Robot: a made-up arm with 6 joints. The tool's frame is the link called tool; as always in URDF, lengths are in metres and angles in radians. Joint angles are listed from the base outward. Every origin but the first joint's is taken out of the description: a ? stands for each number. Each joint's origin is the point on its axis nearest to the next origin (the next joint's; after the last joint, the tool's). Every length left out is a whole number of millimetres.
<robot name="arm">
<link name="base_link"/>
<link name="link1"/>
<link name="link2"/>
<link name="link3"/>
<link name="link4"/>
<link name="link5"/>
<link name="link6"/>
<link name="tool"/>
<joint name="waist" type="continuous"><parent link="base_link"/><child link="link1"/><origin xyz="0 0 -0.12" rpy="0 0 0"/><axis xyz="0 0 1"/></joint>
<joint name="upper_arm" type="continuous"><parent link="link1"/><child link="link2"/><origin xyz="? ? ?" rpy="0 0 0"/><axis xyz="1 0 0"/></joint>
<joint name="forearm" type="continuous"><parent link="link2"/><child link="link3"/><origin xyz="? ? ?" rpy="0 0 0"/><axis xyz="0 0 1"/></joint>
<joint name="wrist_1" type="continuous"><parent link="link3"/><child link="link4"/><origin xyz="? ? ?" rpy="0 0 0"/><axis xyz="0 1 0"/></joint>
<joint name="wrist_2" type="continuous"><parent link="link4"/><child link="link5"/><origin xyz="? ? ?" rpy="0 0 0"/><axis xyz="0 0 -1"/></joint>
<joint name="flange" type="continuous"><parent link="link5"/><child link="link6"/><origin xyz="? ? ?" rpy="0 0 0"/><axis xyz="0 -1 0"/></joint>
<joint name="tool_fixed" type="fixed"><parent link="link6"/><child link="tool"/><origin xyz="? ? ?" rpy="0 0 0"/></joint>
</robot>
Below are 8 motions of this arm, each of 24 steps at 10 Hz.
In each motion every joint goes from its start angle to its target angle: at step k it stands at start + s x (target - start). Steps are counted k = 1, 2, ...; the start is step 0. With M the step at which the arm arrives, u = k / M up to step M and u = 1 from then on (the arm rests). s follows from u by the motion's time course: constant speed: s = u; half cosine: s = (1 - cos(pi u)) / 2; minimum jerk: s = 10 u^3 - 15 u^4 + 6 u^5.
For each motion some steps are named. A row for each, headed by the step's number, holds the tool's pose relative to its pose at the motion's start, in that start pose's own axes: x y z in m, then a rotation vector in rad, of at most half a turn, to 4 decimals.
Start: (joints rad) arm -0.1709 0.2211 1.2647 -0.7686 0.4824 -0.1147
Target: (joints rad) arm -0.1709 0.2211 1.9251 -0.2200 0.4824 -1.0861
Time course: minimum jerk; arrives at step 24
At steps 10, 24:
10: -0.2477 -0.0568 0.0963 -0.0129 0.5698 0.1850
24: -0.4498 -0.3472 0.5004 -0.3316 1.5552 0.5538

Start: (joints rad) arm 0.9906 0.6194 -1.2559 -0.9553 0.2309 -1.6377
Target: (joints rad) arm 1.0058 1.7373 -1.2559 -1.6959 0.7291 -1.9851
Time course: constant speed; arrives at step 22
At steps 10, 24:
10: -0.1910 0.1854 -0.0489 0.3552 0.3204 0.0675
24: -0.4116 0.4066 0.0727 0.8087 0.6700 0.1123

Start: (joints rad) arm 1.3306 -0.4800 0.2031 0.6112 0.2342 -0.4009
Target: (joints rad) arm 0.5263 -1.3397 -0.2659 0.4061 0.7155 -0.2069
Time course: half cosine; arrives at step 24
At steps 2, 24:
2: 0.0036 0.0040 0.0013 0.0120 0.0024 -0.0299
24: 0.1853 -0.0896 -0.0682 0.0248 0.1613 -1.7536

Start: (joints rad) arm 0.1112 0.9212 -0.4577 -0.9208 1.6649 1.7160
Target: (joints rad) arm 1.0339 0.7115 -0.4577 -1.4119 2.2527 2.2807
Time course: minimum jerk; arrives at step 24
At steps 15, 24:
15: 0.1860 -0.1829 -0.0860 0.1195 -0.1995 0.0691
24: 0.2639 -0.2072 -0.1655 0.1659 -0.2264 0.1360

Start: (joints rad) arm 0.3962 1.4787 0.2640 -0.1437 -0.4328 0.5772
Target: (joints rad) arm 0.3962 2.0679 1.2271 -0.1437 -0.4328 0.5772
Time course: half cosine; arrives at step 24
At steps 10, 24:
10: 0.0148 0.1933 0.1428 0.3315 -0.1890 0.1701
24: -0.0829 0.3683 0.4502 0.7638 -0.6197 0.5291

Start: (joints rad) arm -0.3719 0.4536 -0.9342 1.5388 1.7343 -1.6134
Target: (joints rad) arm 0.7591 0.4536 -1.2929 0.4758 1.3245 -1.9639
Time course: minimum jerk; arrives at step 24
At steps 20, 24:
20: 0.6749 0.0888 0.1639 -0.4688 -0.4936 0.6441
24: 0.7010 0.0927 0.1862 -0.4992 -0.5221 0.6547

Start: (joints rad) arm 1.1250 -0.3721 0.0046 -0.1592 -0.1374 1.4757
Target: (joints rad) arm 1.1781 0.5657 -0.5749 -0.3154 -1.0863 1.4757
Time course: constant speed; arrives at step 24
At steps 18, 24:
18: 0.1928 -0.1470 -0.1928 0.2250 -0.2455 -0.5162
24: 0.2108 -0.2215 -0.2399 0.2870 -0.3286 -0.6652

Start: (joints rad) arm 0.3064 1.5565 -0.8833 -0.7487 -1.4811 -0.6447
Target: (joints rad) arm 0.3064 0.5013 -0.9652 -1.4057 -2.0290 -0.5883
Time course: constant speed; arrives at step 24
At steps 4, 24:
4: -0.0217 -0.0926 0.0495 -0.2966 0.0666 -0.0200
24: -0.0337 -0.1177 0.4974 -1.7354 0.6387 -0.0176

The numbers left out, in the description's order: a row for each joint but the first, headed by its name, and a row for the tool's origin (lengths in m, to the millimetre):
upper_arm: -0.021 -0.068 0
forearm: 0 -0.094 -0.133
wrist_1: 0.066 0.508 0
wrist_2: 0.068 0 0.114
flange: -0.109 -0.178 0
tool: 0.077 0 -0.381

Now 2 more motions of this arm.
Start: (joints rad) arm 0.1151 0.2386 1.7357 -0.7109 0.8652 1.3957
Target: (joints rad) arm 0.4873 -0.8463 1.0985 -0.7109 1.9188 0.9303
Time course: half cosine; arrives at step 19
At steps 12, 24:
12: -0.0166 -0.1604 0.1702 -0.9924 0.3855 0.4878
24: 0.0140 -0.2128 0.2654 -1.2875 0.2218 0.6709

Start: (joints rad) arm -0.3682 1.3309 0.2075 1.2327 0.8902 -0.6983
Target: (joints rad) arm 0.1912 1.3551 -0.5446 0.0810 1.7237 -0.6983
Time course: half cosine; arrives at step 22
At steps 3, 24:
3: -0.0099 0.0226 0.0045 0.0574 0.0050 -0.0070
24: 0.0573 0.5680 0.4701 1.3669 0.1680 -0.5826

